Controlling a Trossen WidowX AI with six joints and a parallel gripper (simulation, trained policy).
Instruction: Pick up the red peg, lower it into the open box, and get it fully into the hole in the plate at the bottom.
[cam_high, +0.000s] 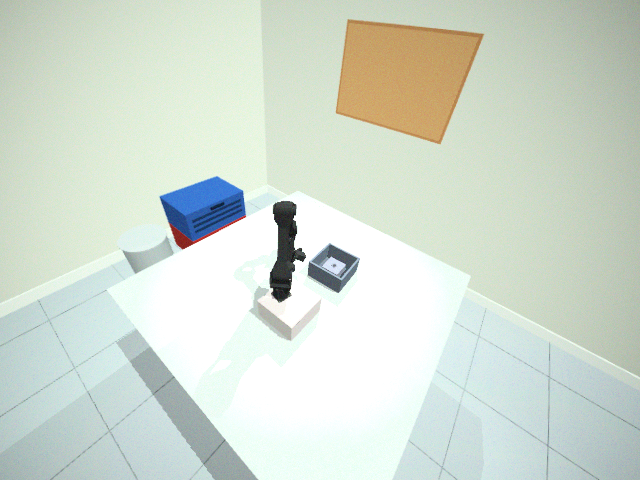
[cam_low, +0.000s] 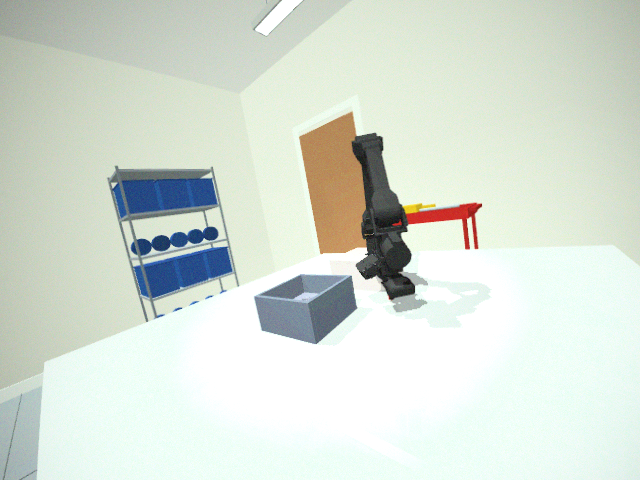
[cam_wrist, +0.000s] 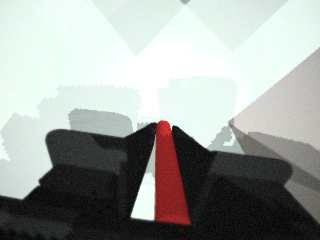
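Right now the pale plate is 20 cm ahead of my gripper tip, 13 cm to the right of it and 4 cm above it. Round my gripper tip: red peg (3 cm above, 1 cm to the left); grey box (20 cm ahead, 13 cm to the right, 2 cm above).
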